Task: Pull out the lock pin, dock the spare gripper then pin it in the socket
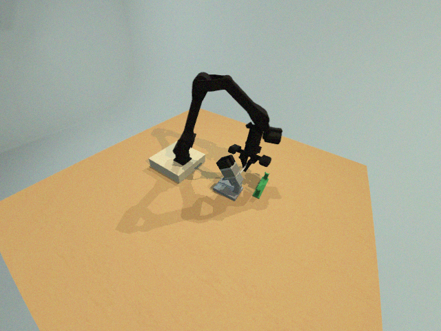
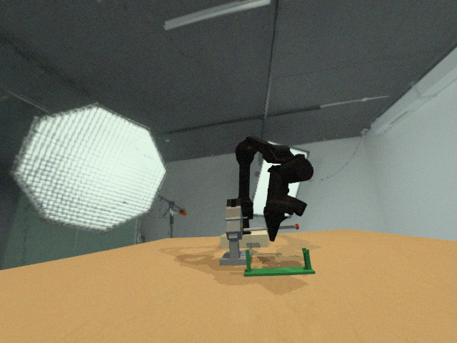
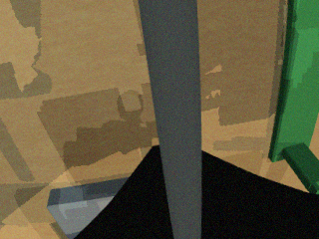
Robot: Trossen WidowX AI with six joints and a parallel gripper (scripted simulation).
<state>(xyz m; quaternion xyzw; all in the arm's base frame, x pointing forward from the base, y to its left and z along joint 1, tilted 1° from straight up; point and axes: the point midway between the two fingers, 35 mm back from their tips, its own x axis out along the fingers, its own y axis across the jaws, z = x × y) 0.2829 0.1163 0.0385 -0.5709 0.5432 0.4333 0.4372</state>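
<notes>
The grey mount is 1 cm behind my gripper tip and 10 cm to the right of it. Round my gripper tip: spare gripper: 3 cm behind, 10 cm to the right, 7 cm above; green rack: 9 cm ahead, 3 cm below.
</notes>
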